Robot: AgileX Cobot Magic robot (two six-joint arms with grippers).
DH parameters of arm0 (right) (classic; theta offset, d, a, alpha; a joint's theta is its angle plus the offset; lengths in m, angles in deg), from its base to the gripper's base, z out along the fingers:
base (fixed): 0 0 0 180
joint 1: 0 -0.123 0 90
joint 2: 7.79 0 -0.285 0
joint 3: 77.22 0 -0.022 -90
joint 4: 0 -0.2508 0 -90
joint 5: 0 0 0.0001 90
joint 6: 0 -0.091 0 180
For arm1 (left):
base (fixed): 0 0 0 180
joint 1: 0 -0.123 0 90
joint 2: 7.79 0 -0.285 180
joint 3: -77.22 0 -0.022 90
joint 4: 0 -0.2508 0 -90
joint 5: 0 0 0.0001 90
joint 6: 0 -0.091 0 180
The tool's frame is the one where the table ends.
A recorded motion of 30 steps. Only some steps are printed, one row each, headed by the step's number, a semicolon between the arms.
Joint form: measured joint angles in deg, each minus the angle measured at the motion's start. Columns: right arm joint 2, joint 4, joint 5, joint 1, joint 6, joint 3; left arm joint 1, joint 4, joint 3, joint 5, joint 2, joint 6.
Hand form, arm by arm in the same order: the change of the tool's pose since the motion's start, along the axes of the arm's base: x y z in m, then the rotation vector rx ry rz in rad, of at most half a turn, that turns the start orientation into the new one. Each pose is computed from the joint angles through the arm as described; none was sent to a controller.
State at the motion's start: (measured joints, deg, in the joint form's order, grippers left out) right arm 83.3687 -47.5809 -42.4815 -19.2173 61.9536 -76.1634; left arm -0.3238 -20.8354 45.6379 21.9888 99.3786 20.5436
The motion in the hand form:
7: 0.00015 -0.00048 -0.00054 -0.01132 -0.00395 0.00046; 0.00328 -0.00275 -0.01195 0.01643 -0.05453 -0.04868
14: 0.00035 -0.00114 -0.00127 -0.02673 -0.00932 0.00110; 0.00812 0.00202 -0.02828 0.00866 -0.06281 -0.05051
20: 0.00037 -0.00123 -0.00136 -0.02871 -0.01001 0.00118; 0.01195 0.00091 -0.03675 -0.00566 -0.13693 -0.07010
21: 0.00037 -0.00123 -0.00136 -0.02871 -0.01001 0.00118; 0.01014 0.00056 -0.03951 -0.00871 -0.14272 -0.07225
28: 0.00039 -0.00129 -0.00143 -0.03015 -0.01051 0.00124; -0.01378 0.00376 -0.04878 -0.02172 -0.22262 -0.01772
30: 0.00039 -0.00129 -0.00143 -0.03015 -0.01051 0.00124; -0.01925 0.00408 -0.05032 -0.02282 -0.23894 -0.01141
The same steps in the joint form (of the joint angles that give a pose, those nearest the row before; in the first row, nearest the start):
7: 0.00 0.69 0.00 0.00 0.00 0.00; -0.11 0.11 -0.89 6.84 2.87 -3.24
14: 0.00 1.62 0.00 0.00 0.00 0.00; -1.20 0.11 -0.89 11.05 6.50 -4.08
20: 0.00 1.74 0.00 0.00 0.00 0.00; -1.43 0.93 -1.25 18.59 9.40 -5.90
21: 0.00 1.74 0.00 0.00 0.00 0.00; -1.43 1.16 -1.88 19.90 9.76 -6.24
28: 0.00 1.83 0.00 0.00 0.00 0.00; -1.43 7.71 -9.04 31.05 9.79 -10.98
30: 0.00 1.83 0.00 0.00 0.00 0.00; -1.43 8.49 -10.55 33.43 9.79 -11.65

